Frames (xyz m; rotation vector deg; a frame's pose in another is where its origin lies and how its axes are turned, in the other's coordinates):
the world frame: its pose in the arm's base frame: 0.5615 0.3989 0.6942 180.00 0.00 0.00
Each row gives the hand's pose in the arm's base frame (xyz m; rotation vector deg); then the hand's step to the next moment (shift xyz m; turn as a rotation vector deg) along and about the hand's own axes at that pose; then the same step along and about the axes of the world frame.
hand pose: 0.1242 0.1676 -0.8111 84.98 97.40 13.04
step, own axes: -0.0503 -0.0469 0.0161 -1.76 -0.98 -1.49
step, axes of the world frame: -0.0262 0.0636 0.0159 -1.84 1.26 -1.14
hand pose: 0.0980 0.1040 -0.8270 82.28 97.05 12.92
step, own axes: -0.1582 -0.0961 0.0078 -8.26 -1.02 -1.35
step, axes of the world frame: -0.0711 0.1706 -0.0128 -2.12 6.97 -4.24
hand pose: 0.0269 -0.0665 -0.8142 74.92 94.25 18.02
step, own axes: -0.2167 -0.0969 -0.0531 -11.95 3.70 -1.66
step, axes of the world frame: -0.1118 0.2040 -0.0710 0.28 8.18 -9.61
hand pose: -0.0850 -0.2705 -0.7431 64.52 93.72 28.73
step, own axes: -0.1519 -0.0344 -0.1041 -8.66 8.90 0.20
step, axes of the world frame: -0.1061 0.1255 -0.0900 4.11 3.28 -11.25
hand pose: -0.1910 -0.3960 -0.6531 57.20 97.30 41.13
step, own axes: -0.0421 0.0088 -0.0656 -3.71 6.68 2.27
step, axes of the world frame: -0.0527 0.0329 -0.0479 4.64 0.01 -6.48
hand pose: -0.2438 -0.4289 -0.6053 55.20 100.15 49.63
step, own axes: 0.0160 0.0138 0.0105 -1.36 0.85 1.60
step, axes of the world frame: 0.0088 -0.0217 -0.0024 2.05 0.61 -0.75
